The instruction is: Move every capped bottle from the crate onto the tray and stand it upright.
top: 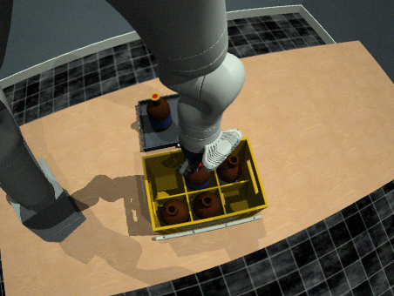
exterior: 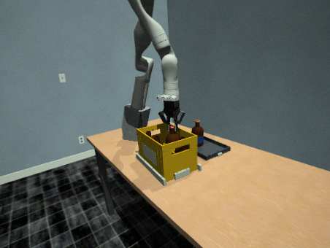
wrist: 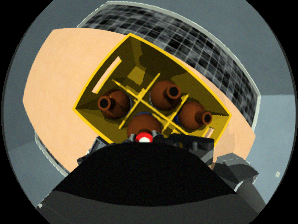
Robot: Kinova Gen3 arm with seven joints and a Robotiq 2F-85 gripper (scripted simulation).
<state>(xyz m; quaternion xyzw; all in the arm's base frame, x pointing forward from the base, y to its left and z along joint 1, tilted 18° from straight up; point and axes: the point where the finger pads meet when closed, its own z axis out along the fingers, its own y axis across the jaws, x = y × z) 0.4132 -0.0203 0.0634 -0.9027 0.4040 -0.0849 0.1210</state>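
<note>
Now: the yellow crate 100 mm below my hand and 50 mm to the right of it. The rest, counted from my hand: dark tray: 230 mm to the left, 170 mm below, 10 mm behind.
</note>
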